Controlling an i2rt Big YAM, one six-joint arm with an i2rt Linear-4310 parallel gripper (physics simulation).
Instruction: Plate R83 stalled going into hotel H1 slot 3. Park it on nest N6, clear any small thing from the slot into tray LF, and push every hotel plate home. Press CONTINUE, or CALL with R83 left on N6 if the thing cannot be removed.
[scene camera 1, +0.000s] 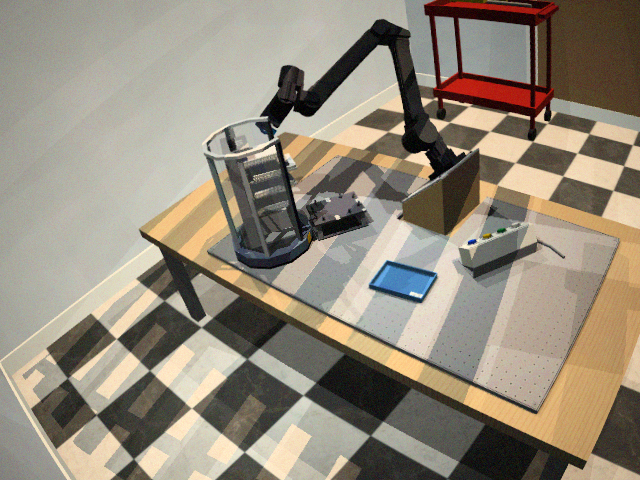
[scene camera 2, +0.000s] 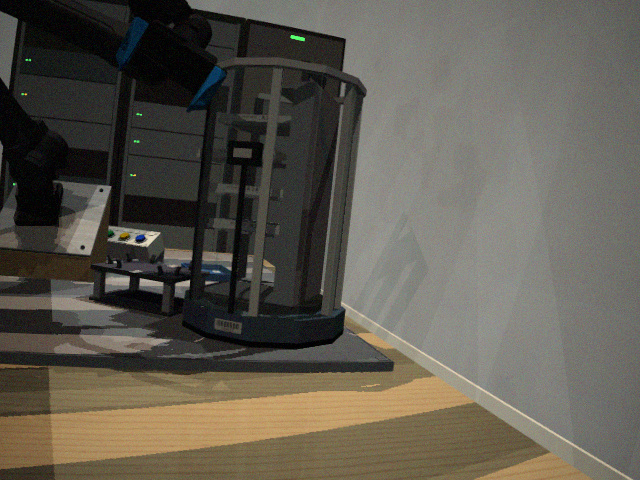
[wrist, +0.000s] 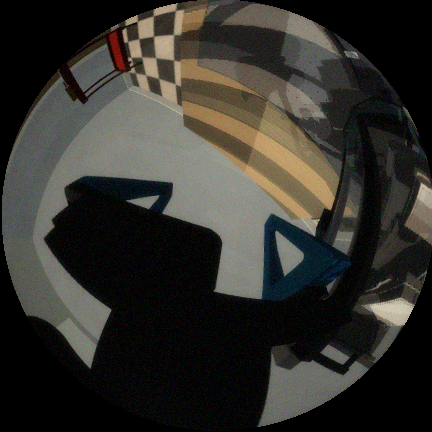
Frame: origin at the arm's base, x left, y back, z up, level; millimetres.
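Seen in the pictures: gripper, fingertip midpoint: (scene camera 1: 270, 121) (scene camera 2: 155, 88) (wrist: 220, 203); arm's base, origin of the base link: (scene camera 1: 448, 168) (scene camera 2: 39, 206).
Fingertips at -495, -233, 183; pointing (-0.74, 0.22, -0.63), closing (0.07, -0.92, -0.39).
Pixels of each thing's top centre, then the offset from my fingertips to it, as dx, dy, dz. "pt": a spot on its surface instead.
- dark nest, middle of its top: (scene camera 2: 152, 258) (scene camera 1: 334, 203) +223, -16, -243
- blue tray, middle of its top: (scene camera 2: 208, 268) (scene camera 1: 403, 278) +557, -152, -301
- button box, middle of its top: (scene camera 1: 499, 232) (scene camera 2: 122, 228) +740, +68, -235
- black post with a label head, surface spot: (scene camera 2: 244, 153) pt -6, -120, -68
The hotel, a clear round cabinet with a blue base (scene camera 1: 273, 255) (scene camera 2: 279, 331), holds several pale plates; one upper plate (scene camera 1: 290, 163) (scene camera 2: 253, 119) sticks out towards the nest side. Which plate is R83, and slot numbers, cannot be read. No small thing can be made out in the slots. My gripper (scene camera 2: 156, 87) (wrist: 220, 203) is open and empty, its blue fingers beside the hotel's top rim; in scene camera 1 it is partly hidden. The dark nest (scene camera 1: 330, 209) (scene camera 2: 149, 269) stands beside the hotel with no plate on it. The blue tray (scene camera 1: 403, 280) looks empty. The button box (scene camera 1: 498, 250) (scene camera 2: 135, 250) has coloured buttons.
The arm's mounting block (scene camera 1: 457, 198) (scene camera 2: 46, 266) stands behind the nest and tray. A black post with a label head (scene camera 2: 244, 153) stands at the hotel. A wall is close beyond the hotel. A red cart (scene camera 1: 483, 94) and server racks (scene camera 2: 294, 51) stand in the background.
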